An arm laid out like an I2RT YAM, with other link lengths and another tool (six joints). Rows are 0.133 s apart.
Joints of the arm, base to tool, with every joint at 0 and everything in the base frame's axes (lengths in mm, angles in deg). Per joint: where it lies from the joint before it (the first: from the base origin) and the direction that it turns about. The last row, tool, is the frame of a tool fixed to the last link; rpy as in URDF.
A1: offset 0.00 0.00 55.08 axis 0 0 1
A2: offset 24.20 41.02 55.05 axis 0 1 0
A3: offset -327.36 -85.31 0.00 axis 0 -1 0
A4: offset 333.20 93.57 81.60 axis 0 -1 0
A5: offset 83.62 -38.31 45.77 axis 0 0 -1
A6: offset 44.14 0.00 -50.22 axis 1 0 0
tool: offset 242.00 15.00 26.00 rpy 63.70 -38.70 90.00
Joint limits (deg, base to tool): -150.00..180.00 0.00..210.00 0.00..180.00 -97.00..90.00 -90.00..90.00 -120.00..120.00
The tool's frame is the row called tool.
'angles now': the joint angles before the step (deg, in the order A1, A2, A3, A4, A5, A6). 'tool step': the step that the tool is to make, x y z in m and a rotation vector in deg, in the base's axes. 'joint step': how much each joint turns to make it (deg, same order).
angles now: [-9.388, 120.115, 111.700, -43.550, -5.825, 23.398]
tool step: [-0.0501, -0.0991, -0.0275, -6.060, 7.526, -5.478]
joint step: [-6.101, 0.013, -0.038, -6.244, 5.834, -4.811]
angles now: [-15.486, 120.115, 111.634, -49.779, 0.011, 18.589]
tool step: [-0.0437, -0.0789, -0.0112, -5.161, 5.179, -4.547]
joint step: [-4.915, -0.003, -0.008, -3.164, 5.443, -3.582]
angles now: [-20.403, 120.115, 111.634, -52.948, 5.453, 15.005]
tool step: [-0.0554, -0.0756, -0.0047, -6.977, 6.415, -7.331]
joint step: [-3.479, 0.014, -0.079, -3.119, 9.660, -0.593]
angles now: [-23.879, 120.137, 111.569, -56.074, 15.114, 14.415]
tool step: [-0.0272, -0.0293, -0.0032, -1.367, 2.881, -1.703]
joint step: [-2.406, 0.004, -0.063, -1.484, 1.944, -1.729]
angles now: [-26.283, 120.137, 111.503, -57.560, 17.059, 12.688]
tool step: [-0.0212, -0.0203, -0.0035, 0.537, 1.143, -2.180]
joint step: [-2.299, -0.004, -0.001, -1.225, -0.001, -0.135]
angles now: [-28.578, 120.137, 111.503, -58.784, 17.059, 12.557]
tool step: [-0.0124, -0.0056, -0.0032, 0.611, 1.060, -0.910]
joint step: [-0.919, -0.033, -0.019, -1.237, -0.022, -0.001]
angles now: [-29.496, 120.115, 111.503, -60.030, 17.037, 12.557]
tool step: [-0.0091, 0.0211, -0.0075, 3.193, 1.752, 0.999]
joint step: [0.350, -0.272, 0.050, -3.426, -2.032, 0.044]
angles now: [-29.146, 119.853, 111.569, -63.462, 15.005, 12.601]
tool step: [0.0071, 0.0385, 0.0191, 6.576, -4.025, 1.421]
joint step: [-0.065, -2.620, 0.333, -2.842, -7.781, 1.028]
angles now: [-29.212, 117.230, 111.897, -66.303, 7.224, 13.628]
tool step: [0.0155, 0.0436, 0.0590, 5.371, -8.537, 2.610]
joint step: [0.006, -5.707, -0.028, -0.870, -9.200, 0.704]
